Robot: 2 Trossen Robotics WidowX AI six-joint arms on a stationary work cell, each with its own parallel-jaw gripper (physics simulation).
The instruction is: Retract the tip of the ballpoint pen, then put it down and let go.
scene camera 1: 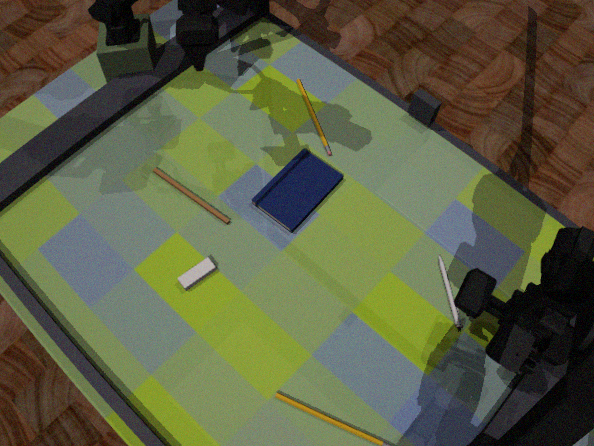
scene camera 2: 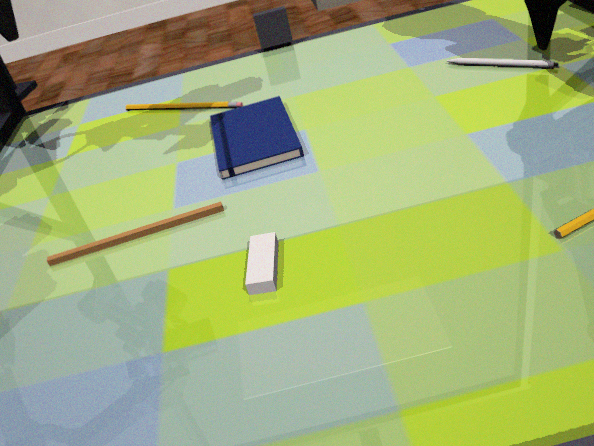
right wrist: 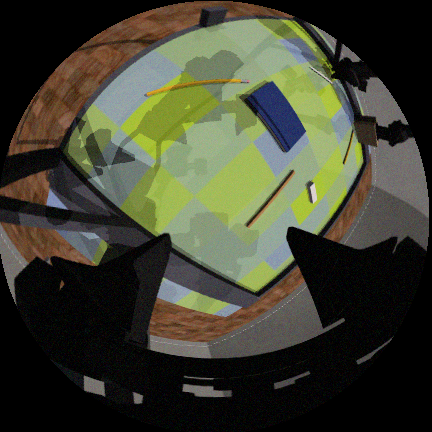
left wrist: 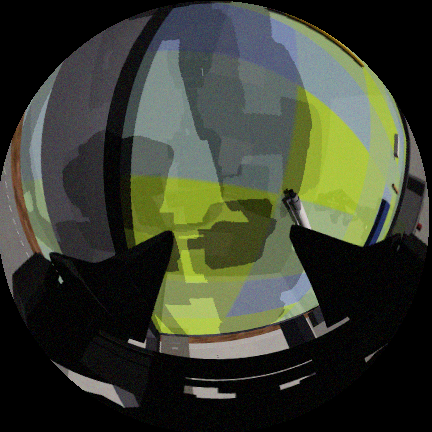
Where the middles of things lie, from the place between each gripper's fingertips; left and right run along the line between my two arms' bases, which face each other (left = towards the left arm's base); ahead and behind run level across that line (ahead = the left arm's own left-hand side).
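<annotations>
Brown stick (scene camera 2: 217, 207): 470 mm to the right of my left hand, 290 mm ahead of it. Ballpoint pen (scene camera 2: 460, 61): 90 mm to the right of my left hand, 20 mm ahead of it. By its middle, the pen is nearer to my left hand than to my right hand.
Ballpoint pen: 51 cm to the left of my right hand, 16 cm behind it, 16 cm below it. Brown stick: my right hand 11 cm short of it, 13 cm to the right of it, 16 cm above it. Going by their middles, nearest to my right hand of the things named here: the brown stick.
</annotations>
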